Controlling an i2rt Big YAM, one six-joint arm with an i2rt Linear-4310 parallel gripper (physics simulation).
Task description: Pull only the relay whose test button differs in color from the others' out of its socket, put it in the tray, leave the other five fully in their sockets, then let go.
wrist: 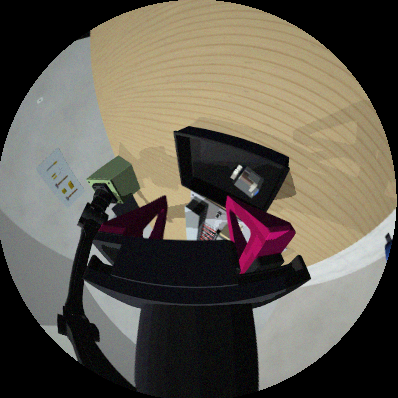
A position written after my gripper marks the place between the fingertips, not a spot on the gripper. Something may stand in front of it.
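Note:
There's a grey panel [210, 220] to be seen here, and you'd see my gripper [196, 200] as well.

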